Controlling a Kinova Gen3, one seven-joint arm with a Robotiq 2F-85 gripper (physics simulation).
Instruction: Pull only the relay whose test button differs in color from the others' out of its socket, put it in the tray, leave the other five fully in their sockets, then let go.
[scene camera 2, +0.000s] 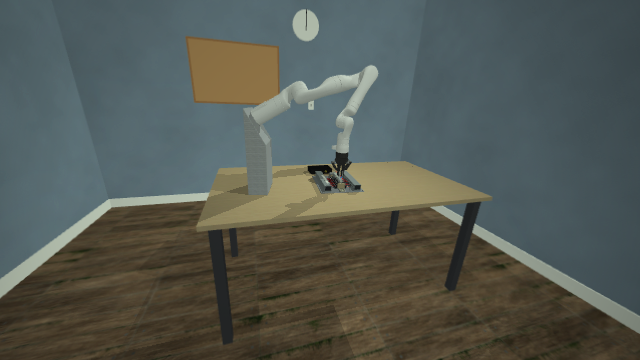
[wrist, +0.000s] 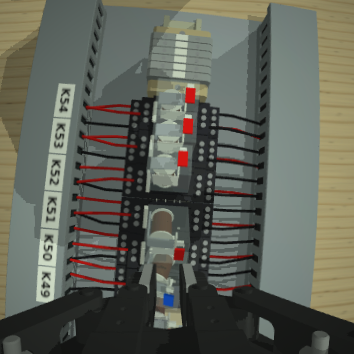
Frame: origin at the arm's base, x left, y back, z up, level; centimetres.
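Seen in the pictures: gripper, fingertip midpoint: (scene camera 2: 340, 176) (wrist: 167, 279); arm's base, link origin: (scene camera 2: 255, 117).
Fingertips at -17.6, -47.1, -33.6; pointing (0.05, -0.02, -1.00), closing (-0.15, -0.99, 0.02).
Pixels of each thing's top centre, then the offset from my fingertips to it, as dx, dy, dz. "spot": a spot on its surface instead. Level surfaces: height alone.
- relay with the blue test button, top centre: (wrist: 164, 282) +0.0, +0.2, +0.4
- relay with a red button, top centre: (wrist: 166, 232) +2.8, -0.4, +0.0
- black tray, surface spot: (scene camera 2: 320, 169) spot: +28.8, +0.1, -3.8
- grey terminal block, top centre: (wrist: 180, 51) +15.5, -3.4, -2.7
- wooden table, surface height: dz -7.3
The relay with the blue test button (wrist: 168, 300) stands in the row of sockets, near the bottom of the wrist view. My gripper (scene camera 2: 341, 174) (wrist: 167, 279) is narrowed around this relay, one finger on each side, and looks shut on it; the exact finger contact is partly hidden. Three relays with red buttons (wrist: 190, 95) (wrist: 188, 126) (wrist: 183, 159) sit farther up the row. Another relay with a red button (wrist: 179, 254) sits just above the blue-button one. The sixth relay is mostly hidden below. The black tray (scene camera 2: 320, 169) lies behind the panel on the table.
Grey wire ducts (wrist: 292, 150) (wrist: 35, 165) run along both sides of the sockets, with red and black wires leading in. A grey terminal block (wrist: 181, 55) stands at the row's far end. The panel is on the wooden table (scene camera 2: 410, 187). Labels K49 to K54 mark the left duct.
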